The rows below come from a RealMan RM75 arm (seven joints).
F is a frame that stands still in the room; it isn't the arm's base.
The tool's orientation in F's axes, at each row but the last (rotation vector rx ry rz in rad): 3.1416, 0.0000, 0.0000; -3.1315, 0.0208, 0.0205; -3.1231, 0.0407, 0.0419; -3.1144, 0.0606, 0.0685; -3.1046, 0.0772, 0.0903; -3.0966, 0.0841, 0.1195; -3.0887, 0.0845, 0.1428; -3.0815, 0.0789, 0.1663
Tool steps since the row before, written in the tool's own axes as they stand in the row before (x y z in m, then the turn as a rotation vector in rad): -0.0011, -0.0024, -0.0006, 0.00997, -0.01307, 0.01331; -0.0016, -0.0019, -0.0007, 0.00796, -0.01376, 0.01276; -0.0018, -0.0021, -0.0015, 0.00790, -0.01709, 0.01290; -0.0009, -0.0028, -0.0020, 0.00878, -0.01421, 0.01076; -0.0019, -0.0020, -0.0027, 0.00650, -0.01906, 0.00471; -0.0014, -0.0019, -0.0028, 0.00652, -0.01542, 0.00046; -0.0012, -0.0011, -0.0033, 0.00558, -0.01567, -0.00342; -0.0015, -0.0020, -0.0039, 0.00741, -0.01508, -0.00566
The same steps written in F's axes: -0.0011, 0.0024, 0.0006, 0.00997, 0.01307, -0.01331; -0.0016, 0.0019, 0.0007, 0.00798, 0.01378, -0.01273; -0.0017, 0.0021, 0.0016, 0.00800, 0.01711, -0.01281; -0.0007, 0.0028, 0.0021, 0.00886, 0.01415, -0.01078; -0.0016, 0.0020, 0.0029, 0.00718, 0.01888, -0.00445; -0.0011, 0.0018, 0.0030, 0.00732, 0.01506, -0.00036; -0.0008, 0.0010, 0.0034, 0.00675, 0.01516, 0.00360; -0.0010, 0.0018, 0.0041, 0.00877, 0.01436, 0.00559
